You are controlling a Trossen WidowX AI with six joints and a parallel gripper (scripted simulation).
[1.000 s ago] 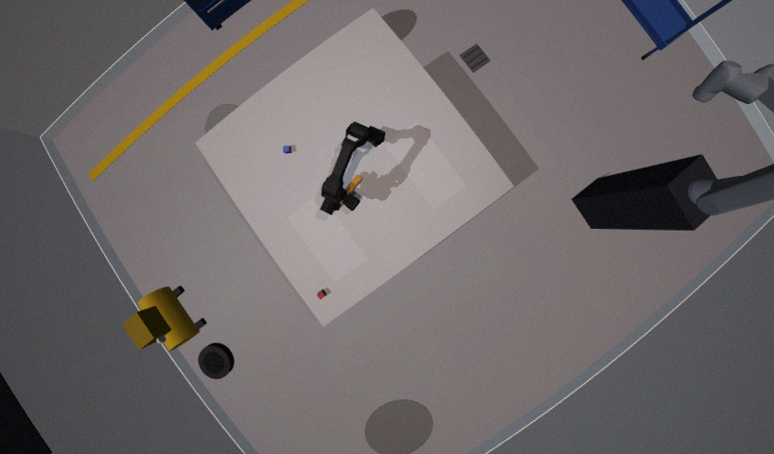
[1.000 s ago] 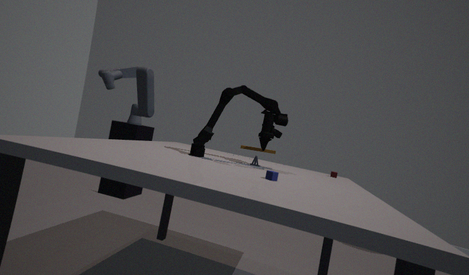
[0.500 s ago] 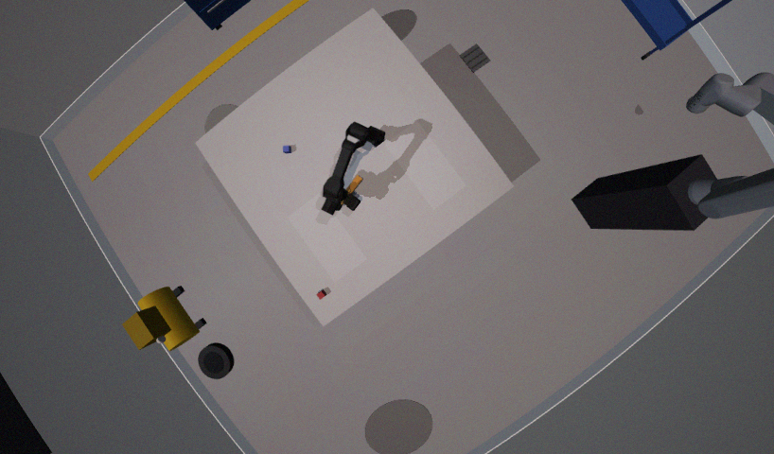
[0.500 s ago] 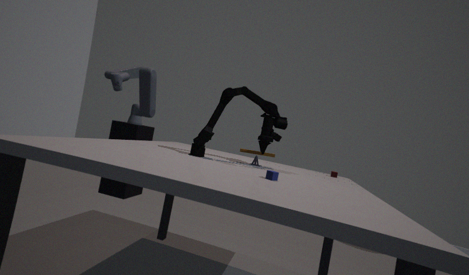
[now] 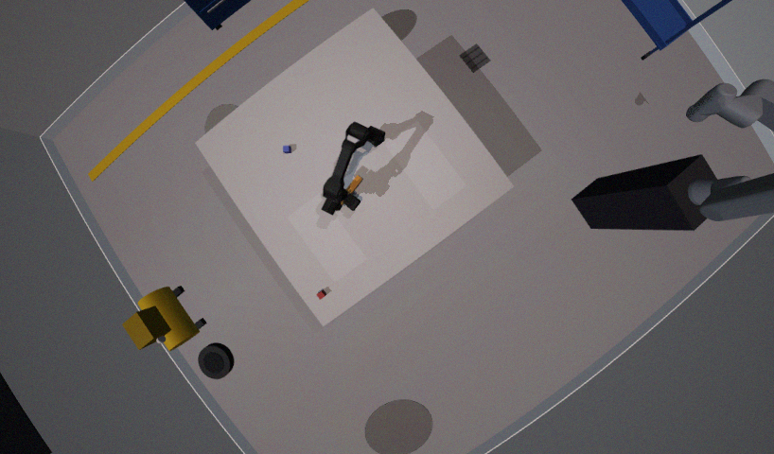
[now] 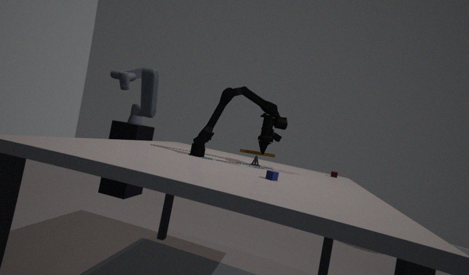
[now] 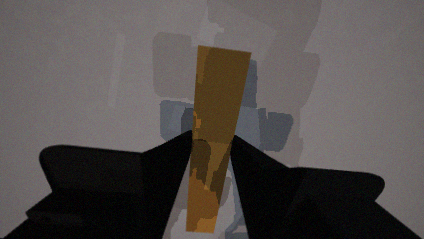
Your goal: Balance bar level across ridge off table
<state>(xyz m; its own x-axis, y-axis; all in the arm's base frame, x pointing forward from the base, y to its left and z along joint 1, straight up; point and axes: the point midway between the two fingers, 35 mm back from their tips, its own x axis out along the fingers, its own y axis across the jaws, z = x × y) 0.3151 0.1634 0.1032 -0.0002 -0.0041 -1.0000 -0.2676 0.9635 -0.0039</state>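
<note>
My gripper tip is now 3 cm past the orange bar and 1 cm to the left of it. The rest, counted from my gripper tip: ridge (3 cm behind, 1 cm to the right, 2 cm below); blue cube (11 cm ahead, 41 cm to the right, 5 cm below); red cube (42 cm ahead, 34 cm to the left, 5 cm below).
</note>
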